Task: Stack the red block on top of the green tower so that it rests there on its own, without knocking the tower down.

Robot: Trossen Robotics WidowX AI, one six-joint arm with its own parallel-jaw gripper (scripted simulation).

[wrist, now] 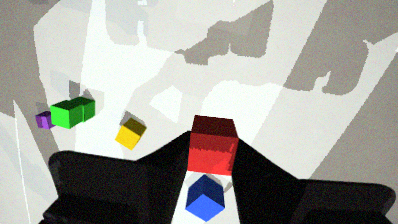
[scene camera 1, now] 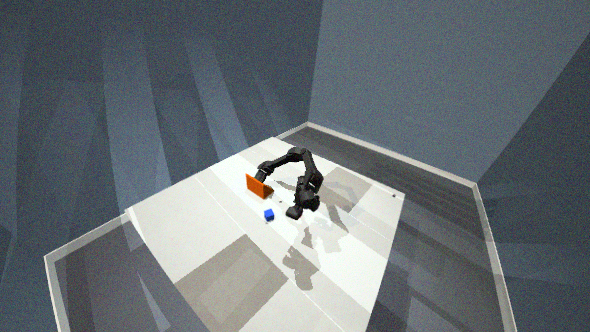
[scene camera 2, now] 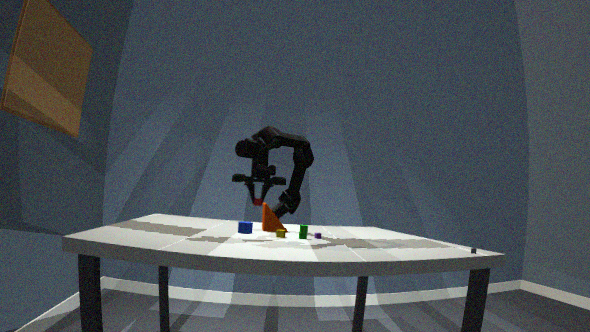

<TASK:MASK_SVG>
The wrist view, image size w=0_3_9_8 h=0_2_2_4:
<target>gripper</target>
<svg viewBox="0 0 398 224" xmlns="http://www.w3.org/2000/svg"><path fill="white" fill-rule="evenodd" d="M239 138L231 170L231 179L240 224L393 224L385 216L396 200L396 193L391 187L379 183L298 179ZM191 131L186 131L158 150L136 161L81 153L74 150L53 153L49 158L48 167L59 197L43 212L44 219L38 224L171 224L188 168Z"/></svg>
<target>red block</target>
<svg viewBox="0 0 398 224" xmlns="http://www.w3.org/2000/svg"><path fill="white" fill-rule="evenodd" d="M195 115L190 135L187 171L230 176L239 143L234 120Z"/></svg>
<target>blue cube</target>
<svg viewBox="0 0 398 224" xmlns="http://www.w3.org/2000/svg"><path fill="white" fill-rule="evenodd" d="M203 174L188 188L185 209L208 222L213 216L225 209L225 202L221 184L216 183Z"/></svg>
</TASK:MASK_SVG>
